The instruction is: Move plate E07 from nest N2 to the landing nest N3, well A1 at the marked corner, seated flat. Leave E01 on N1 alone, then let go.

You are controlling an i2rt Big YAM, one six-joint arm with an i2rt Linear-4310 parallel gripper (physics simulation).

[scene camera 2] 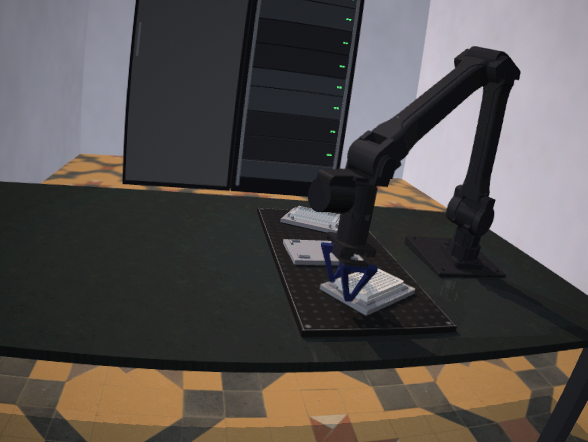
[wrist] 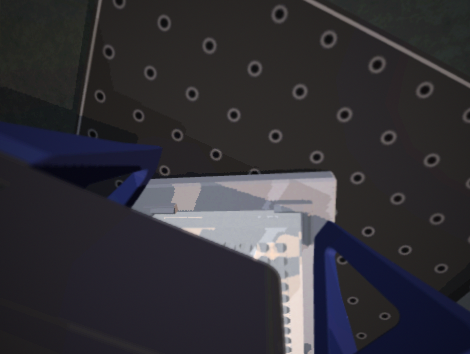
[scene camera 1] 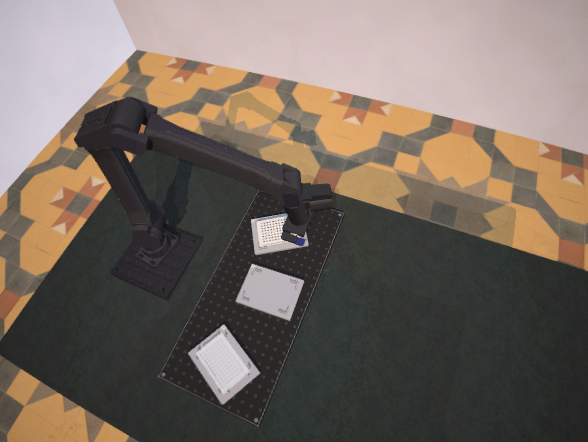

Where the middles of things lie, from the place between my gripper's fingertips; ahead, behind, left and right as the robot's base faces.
Labels:
Now: the clear well plate (scene camera 1: 226,368) 44 cm to the right of my hand.

